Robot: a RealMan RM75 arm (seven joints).
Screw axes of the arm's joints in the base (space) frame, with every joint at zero. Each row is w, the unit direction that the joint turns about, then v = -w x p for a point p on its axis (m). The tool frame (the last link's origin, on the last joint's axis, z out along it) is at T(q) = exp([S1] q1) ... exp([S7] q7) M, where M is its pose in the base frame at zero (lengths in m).
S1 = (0, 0, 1, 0, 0, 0)
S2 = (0, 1, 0, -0.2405, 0, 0)
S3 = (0, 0, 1, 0, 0, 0)
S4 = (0, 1, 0, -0.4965, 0, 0)
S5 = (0, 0, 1, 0, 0, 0)
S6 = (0, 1, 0, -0.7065, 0, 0)
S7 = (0, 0, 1, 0, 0, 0)
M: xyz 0 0 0.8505 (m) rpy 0 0 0 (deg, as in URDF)
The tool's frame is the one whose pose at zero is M.
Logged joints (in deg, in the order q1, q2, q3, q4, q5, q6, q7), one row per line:
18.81, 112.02, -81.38, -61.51, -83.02, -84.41, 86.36
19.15, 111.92, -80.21, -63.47, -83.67, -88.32, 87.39
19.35, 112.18, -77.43, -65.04, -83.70, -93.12, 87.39
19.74, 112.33, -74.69, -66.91, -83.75, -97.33, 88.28
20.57, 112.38, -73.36, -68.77, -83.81, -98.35, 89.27
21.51, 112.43, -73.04, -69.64, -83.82, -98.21, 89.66
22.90, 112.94, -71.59, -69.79, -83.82, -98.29, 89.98
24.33, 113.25, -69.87, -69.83, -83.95, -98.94, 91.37
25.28, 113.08, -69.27, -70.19, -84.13, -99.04, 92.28
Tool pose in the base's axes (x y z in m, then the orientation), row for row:
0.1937, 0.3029, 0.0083, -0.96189, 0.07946, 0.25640, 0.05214
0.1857, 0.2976, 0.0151, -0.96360, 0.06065, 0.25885, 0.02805
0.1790, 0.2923, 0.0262, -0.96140, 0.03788, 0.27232, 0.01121
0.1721, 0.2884, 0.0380, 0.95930, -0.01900, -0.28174, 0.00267
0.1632, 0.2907, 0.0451, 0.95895, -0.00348, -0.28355, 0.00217
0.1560, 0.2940, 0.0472, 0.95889, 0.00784, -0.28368, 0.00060
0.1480, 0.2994, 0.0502, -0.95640, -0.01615, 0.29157, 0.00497
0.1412, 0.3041, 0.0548, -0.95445, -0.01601, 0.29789, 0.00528
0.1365, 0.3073, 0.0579, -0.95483, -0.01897, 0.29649, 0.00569
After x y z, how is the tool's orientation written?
As a quaternion, x y z w.
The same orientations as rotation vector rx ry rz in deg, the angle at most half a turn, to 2 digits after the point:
-167.62, 13.85, 44.68
-170.42, 10.73, 45.78
-171.83, 6.77, 48.67
172.38, -3.41, -50.63
172.37, -0.63, -50.97
172.53, 1.41, -51.04
-171.61, -2.90, 52.32
-171.23, -2.87, 53.44
-171.25, -3.40, 53.18

